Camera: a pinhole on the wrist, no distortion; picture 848 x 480 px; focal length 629.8 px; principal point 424.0 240.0 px. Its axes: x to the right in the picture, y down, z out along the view. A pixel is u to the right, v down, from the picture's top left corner.
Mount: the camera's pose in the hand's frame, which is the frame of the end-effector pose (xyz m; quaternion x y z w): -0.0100 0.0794 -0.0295 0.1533 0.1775 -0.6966 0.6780
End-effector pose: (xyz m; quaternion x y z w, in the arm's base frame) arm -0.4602 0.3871 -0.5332 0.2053 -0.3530 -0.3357 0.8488
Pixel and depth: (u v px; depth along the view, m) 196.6 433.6 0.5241
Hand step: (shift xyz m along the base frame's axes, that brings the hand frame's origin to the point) -0.2879 -0.1758 0.4272
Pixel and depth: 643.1 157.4 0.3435
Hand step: -0.2686 -0.1154 0.0193
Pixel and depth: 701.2 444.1 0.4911
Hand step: -0.2862 -0.3789 0.0748
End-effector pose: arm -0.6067 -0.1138 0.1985 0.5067 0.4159 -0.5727 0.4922
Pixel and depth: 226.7 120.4 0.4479
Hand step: -0.0725 -0.4146 0.1387
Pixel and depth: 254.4 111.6 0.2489
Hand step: -0.0120 -0.2161 0.0833
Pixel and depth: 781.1 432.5 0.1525
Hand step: -0.0780 -0.0574 -0.0298
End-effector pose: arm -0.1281 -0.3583 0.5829 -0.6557 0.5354 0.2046 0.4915
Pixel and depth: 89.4 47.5 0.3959
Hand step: -0.0096 0.4271 -0.1311
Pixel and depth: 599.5 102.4 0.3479
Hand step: 0.1824 0.2372 0.0296
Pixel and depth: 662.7 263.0 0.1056
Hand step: 0.0143 0.0419 -0.0145
